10 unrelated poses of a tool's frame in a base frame.
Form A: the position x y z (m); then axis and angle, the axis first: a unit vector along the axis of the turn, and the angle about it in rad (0 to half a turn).
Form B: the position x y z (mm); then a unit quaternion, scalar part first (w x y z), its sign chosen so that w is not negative. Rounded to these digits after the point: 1 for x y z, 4 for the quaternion.
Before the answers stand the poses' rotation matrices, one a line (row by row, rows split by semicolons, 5 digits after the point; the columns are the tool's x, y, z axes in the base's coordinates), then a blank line. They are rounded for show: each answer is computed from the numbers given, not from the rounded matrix.
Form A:
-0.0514 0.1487 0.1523 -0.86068 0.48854 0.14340 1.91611
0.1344 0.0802 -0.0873 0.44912 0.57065 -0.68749 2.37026
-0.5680 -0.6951 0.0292 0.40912 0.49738 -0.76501 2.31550
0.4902 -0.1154 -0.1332 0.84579 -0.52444 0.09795 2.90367
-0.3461 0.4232 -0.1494 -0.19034 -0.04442 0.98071 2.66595
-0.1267 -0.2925 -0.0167 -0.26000 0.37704 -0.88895 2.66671
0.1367 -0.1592 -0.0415 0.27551 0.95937 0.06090 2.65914
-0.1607 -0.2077 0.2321 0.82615 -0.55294 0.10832 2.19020
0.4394 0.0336 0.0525 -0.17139 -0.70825 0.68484 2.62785
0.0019 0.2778 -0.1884 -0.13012 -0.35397 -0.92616 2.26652
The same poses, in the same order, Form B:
0.65302 -0.69774 0.29450; -0.42787 -0.01903 0.90364; -0.62490 -0.71610 -0.31097
-0.37065 0.91929 -0.13235; -0.03920 -0.15786 -0.98668; -0.92795 -0.36053 0.09454
-0.39693 0.90390 -0.15938; -0.22110 -0.26270 -0.93920; -0.89082 -0.33756 0.30413
0.43875 -0.89773 0.03975; -0.85156 -0.42950 -0.30063; 0.28696 0.09805 -0.95291
-0.82056 -0.43311 -0.37296; 0.46505 -0.88527 0.00487; -0.33228 -0.16945 0.92784
-0.76163 0.22125 0.60908; -0.59168 -0.62076 -0.51438; 0.26429 -0.75214 0.60369
-0.74271 0.47021 0.47674; 0.52671 0.84986 -0.01764; -0.41346 0.23801 -0.87887
0.49821 -0.81021 -0.30878; -0.63382 -0.09731 -0.76734; 0.59166 0.57801 -0.56200
-0.81595 -0.10945 -0.56766; 0.56366 0.06757 -0.82324; 0.12846 -0.99169 0.00656
-0.61316 0.78649 -0.07395; -0.63533 -0.43534 0.63783; 0.46946 0.43808 0.76662

-51.4 148.7 152.3 0.5751 -0.7041 0.3997 0.1173
134.4 80.2 -87.3 0.3762 0.4161 0.5287 -0.6370
-568.0 -695.1 29.2 0.4014 0.3747 0.4556 -0.7007
490.2 -115.4 -133.2 0.1187 0.8398 -0.5207 0.0973
-346.1 423.2 -149.4 0.2356 -0.1850 -0.0432 0.9531
-126.7 -292.5 -16.7 0.2352 -0.2527 0.3665 -0.8640
136.7 -159.2 -41.5 0.2389 0.2675 0.9316 0.0591
-160.7 -207.7 232.1 0.4580 0.7344 -0.4915 0.0963
439.4 33.6 52.5 0.2541 -0.1658 -0.6850 0.6624
1.9 277.8 -188.4 0.4237 -0.1179 -0.3206 -0.8389

